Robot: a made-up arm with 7 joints. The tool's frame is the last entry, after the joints. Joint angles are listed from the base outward. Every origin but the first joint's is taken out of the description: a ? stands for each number. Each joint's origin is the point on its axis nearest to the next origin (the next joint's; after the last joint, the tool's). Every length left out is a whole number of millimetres.
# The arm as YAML. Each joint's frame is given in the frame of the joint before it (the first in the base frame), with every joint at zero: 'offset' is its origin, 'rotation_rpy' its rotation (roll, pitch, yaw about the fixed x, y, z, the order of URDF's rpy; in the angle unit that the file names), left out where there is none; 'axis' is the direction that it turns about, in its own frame. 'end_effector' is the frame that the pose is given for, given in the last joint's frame.
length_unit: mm
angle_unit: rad
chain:
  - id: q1
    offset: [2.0, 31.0, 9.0]
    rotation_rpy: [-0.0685, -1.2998, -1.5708]
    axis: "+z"
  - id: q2
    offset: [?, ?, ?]
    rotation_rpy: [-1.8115, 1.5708, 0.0]
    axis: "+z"
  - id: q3
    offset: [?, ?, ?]
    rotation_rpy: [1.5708, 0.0, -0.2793]
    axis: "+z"
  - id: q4
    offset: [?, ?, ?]
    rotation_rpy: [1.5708, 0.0, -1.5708]
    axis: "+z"
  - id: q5
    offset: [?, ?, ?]
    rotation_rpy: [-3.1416, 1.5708, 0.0]
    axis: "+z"
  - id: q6
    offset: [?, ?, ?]
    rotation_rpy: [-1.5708, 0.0, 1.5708]
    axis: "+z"
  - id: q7
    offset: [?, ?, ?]
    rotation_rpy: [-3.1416, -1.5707, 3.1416]
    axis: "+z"
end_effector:
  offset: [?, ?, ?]
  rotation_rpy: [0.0, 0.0, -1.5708]
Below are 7 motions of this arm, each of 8 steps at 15 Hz.
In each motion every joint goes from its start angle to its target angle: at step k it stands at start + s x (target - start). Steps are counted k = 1, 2, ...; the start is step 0. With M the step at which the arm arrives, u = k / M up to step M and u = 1 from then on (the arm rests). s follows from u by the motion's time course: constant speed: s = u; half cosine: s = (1 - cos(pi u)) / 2; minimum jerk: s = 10 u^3 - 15 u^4 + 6 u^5.
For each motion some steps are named. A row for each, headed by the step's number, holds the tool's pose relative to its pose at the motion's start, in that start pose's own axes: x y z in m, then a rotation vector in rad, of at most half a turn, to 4 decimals.
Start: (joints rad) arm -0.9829 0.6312 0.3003 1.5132 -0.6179 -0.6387 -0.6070
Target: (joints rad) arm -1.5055 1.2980 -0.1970 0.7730 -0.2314 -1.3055 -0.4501
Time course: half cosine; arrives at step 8
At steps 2, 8:
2: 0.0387 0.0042 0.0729 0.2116 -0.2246 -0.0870
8: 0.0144 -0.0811 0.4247 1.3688 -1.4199 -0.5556

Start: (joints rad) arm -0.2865 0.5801 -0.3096 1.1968 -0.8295 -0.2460 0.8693
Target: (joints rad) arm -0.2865 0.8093 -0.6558 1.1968 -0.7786 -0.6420 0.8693
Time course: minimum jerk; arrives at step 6
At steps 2, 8:
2: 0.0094 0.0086 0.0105 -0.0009 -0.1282 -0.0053
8: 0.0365 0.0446 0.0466 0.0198 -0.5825 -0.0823

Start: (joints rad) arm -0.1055 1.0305 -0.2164 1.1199 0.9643 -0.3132 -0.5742
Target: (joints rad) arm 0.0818 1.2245 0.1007 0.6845 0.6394 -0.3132 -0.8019
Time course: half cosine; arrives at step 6
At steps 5, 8:
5: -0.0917 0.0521 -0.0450 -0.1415 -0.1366 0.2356
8: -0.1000 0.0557 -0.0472 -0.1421 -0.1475 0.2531

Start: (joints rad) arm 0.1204 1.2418 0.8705 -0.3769 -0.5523 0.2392 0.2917
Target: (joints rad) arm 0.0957 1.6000 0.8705 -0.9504 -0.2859 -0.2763 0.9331
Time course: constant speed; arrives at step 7
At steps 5, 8:
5: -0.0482 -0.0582 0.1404 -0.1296 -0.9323 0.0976
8: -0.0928 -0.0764 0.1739 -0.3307 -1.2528 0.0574

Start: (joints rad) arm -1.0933 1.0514 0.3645 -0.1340 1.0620 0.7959 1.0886
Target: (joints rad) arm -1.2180 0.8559 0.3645 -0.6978 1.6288 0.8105 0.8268
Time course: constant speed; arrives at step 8
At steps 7, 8:
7: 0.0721 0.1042 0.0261 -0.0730 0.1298 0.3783
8: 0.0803 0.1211 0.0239 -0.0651 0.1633 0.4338

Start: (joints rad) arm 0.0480 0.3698 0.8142 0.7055 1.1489 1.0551 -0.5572
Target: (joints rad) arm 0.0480 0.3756 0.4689 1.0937 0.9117 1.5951 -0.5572
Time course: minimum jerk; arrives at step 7
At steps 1, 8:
1: 0.0009 -0.0023 -0.0005 0.0021 0.0140 -0.0054
8: 0.0285 -0.0770 -0.0484 0.0826 0.6938 -0.0663

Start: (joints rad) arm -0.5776 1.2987 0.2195 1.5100 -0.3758 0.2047 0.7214
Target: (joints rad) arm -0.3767 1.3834 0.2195 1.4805 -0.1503 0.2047 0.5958
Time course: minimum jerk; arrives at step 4
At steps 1, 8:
1: 0.0041 0.0046 -0.0013 0.0303 -0.0240 0.0064
8: 0.0353 0.0459 -0.0058 0.3135 -0.2137 0.0568

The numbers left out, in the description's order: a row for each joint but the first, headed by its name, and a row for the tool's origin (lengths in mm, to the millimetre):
q2: -11.0 -3.0 0.0
q3: 53.0 214.0 0.0
q4: -3.0 18.0 0.0
q5: -202.0 -15.0 0.0
q6: 0.0 0.0 0.0
q7: 0.0 -52.0 0.0
tool: 0.0 0.0 0.0

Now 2 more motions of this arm.
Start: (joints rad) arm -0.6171 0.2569 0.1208 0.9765 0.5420 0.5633 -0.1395
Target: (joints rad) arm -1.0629 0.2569 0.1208 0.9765 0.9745 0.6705 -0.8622
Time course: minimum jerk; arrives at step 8
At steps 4, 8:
4: -0.0374 0.0432 0.0891 0.1442 -0.0977 -0.1520
8: -0.0967 0.0857 0.1672 0.2713 -0.1383 -0.2649

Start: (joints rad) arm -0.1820 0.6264 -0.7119 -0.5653 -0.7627 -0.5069 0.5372
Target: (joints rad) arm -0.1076 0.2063 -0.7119 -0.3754 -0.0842 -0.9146 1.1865
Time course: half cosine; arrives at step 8
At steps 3, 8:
3: -0.0019 -0.0106 -0.0108 -0.0088 -0.1990 0.1705
8: -0.0097 -0.0453 -0.0356 -0.1487 -0.5948 0.5007

